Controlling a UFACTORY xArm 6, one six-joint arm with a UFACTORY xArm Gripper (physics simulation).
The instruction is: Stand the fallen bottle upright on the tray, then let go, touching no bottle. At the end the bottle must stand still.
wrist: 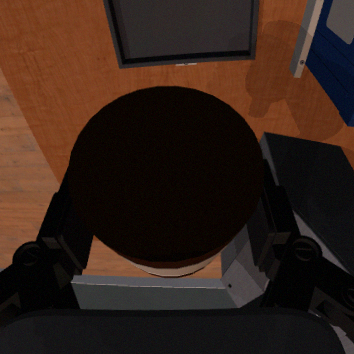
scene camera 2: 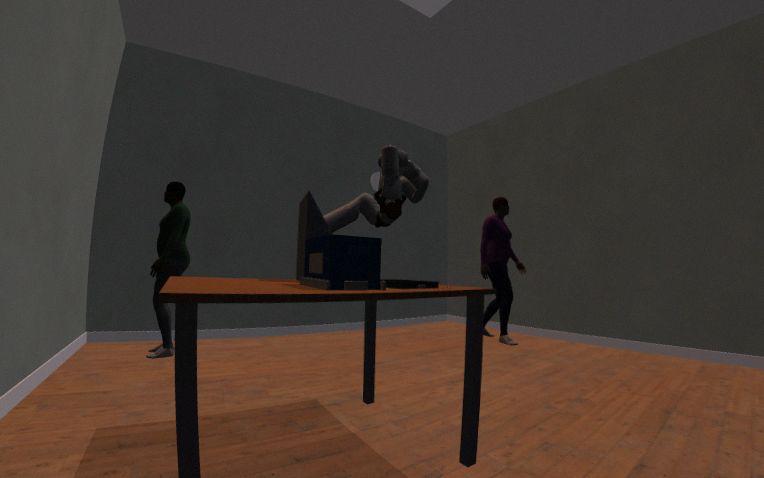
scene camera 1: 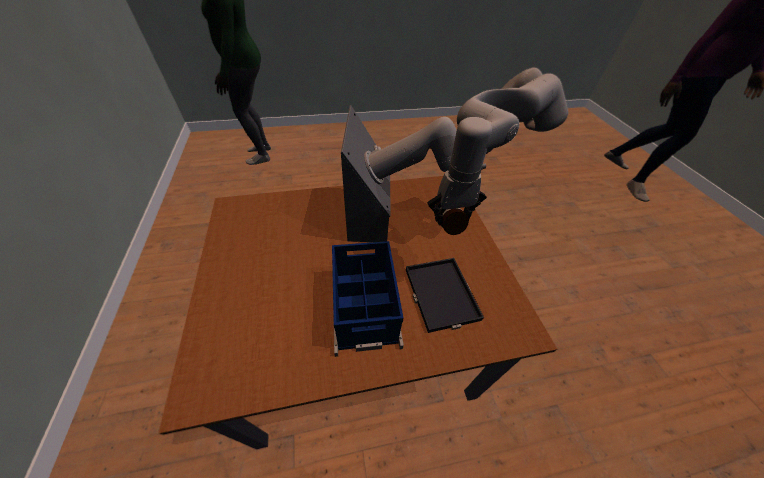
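Seen in the pictures: gripper, fingertip midpoint: (wrist: 168,182) (scene camera 2: 390,213) (scene camera 1: 452,220); arm's base at its link origin: (scene camera 2: 321,227) (scene camera 1: 373,168).
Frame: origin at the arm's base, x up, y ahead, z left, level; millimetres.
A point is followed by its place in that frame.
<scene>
My gripper (scene camera 1: 455,217) @[x 44, y 330, z 193 mm] (scene camera 2: 388,209) @[x 44, y 330, z 193 mm] (wrist: 168,182) @[x 44, y 330, z 193 mm] is shut on the brown bottle (scene camera 1: 455,222) @[x 62, y 357, z 191 mm] (scene camera 2: 393,209) @[x 58, y 358, z 188 mm] (wrist: 167,175) @[x 64, y 356, z 192 mm], high above the back right of the table. The bottle's round dark base faces the wrist camera and also shows towards scene camera 1. A strip of its pale label shows below the base in the wrist view. Its neck is hidden, and its exact tilt is hard to tell. The dark tray (scene camera 1: 445,295) @[x -259, y 405, z 215 mm] (scene camera 2: 410,283) @[x -244, y 527, z 163 mm] (wrist: 185,30) @[x -259, y 309, z 191 mm] lies flat on the table, apart from the bottle, farther forward. No bottle shows on it.
The blue divided crate (scene camera 1: 369,333) @[x -167, y 552, z -70 mm] (scene camera 2: 344,262) @[x -176, y 552, z -112 mm] (wrist: 327,70) @[x -169, y 302, z 23 mm] stands left of the tray in scene camera 1. The grey arm mount (scene camera 1: 366,208) @[x -79, y 128, z -37 mm] (scene camera 2: 305,242) (wrist: 310,175) @[x -165, y 131, z -16 mm] stands behind the crate. Two people (scene camera 1: 242,56) (scene camera 1: 698,84) are beyond the wooden table (scene camera 1: 253,293) @[x -264, y 322, z -448 mm].
</scene>
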